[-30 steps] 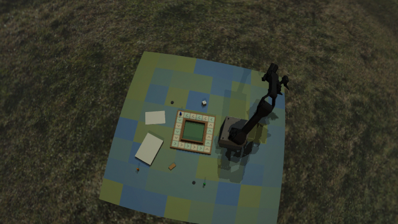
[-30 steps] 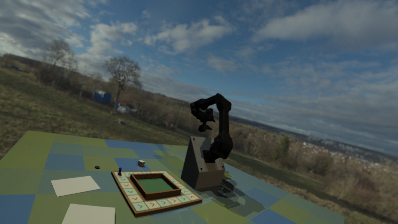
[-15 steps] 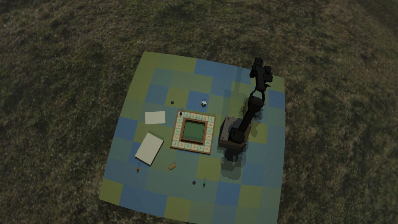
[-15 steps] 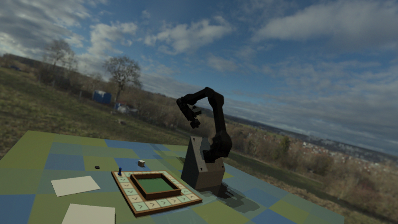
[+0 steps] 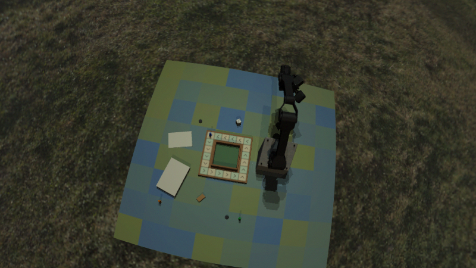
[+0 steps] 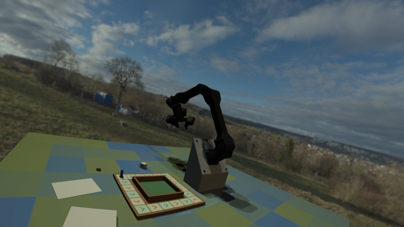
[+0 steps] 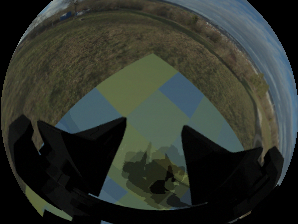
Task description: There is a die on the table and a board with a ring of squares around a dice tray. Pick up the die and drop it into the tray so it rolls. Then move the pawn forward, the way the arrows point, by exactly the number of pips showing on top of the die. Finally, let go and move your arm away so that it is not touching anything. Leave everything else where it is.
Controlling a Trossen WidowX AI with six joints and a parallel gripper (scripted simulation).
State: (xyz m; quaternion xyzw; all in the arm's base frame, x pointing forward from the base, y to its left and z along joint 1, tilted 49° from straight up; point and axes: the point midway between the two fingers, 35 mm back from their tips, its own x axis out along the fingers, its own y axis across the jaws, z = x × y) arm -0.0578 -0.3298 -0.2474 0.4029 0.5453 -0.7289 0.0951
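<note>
The white die lies 320 mm ahead of my gripper tip, 190 mm to the left of it and 200 mm below it. Also, from my gripper tip: green pawn (200 mm ahead, 780 mm to the left, 190 mm below); then tan block (440 mm ahead, 700 mm to the left, 200 mm below); then blue pawn (470 mm ahead, 320 mm to the left, 180 mm below).
</note>
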